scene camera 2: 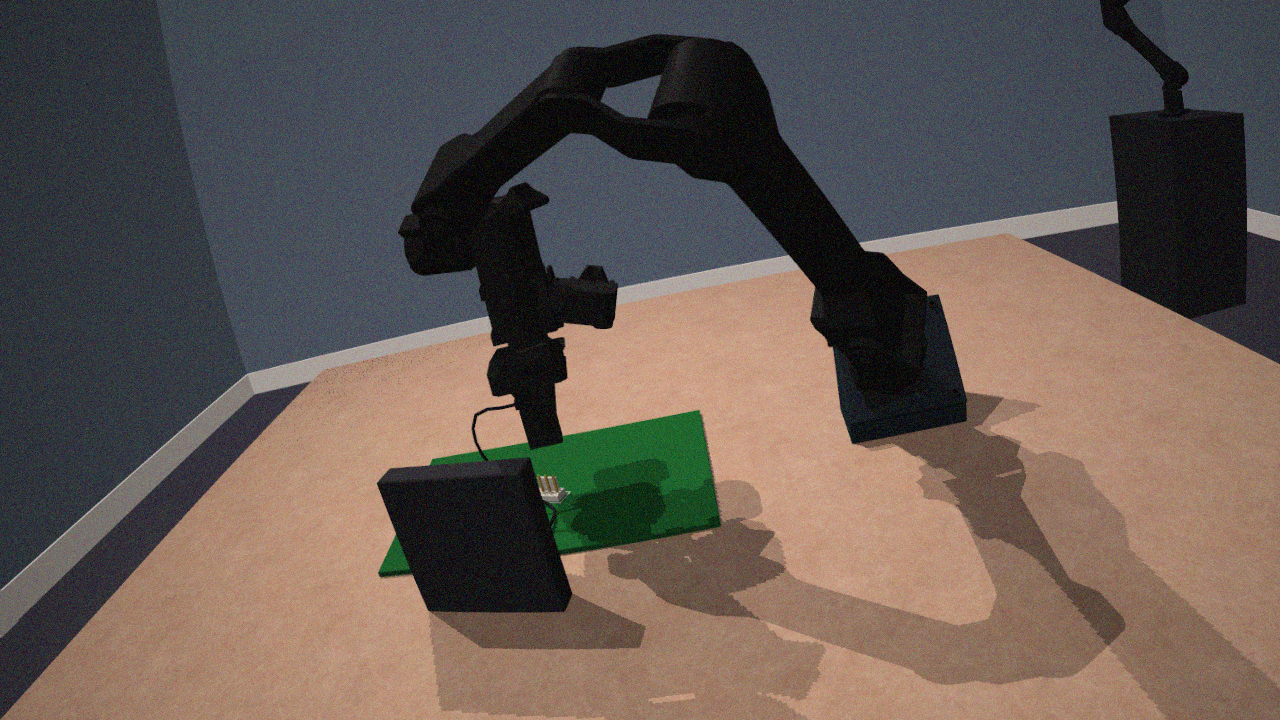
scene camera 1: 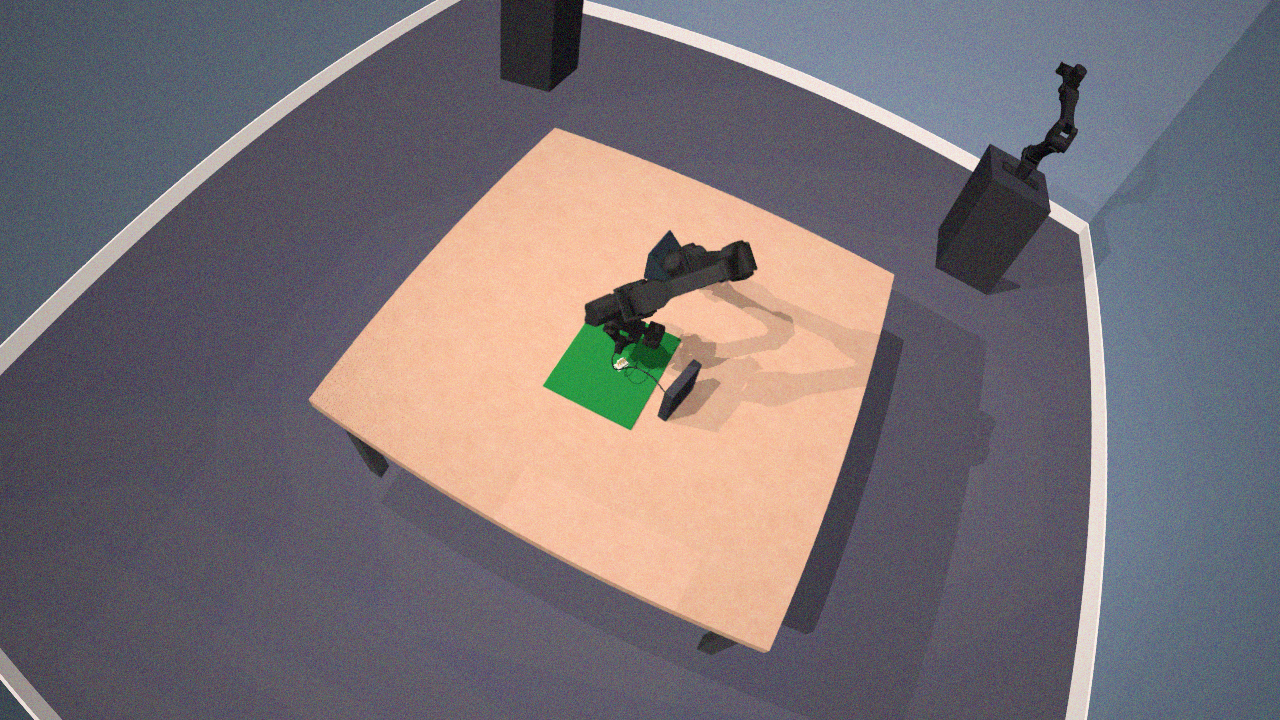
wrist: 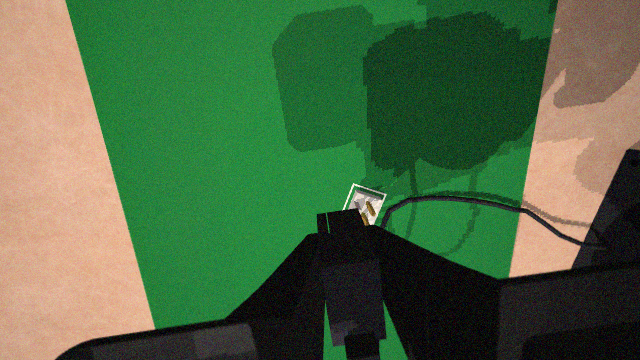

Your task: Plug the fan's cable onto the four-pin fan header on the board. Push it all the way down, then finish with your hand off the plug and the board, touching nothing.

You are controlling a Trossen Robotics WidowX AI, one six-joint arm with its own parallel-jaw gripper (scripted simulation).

Path:
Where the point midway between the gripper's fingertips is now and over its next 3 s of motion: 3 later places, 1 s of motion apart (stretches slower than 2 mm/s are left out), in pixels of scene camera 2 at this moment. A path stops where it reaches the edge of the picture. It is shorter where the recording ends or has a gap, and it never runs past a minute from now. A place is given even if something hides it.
The gripper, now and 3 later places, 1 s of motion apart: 551,428; 535,439; 545,458; 544,462

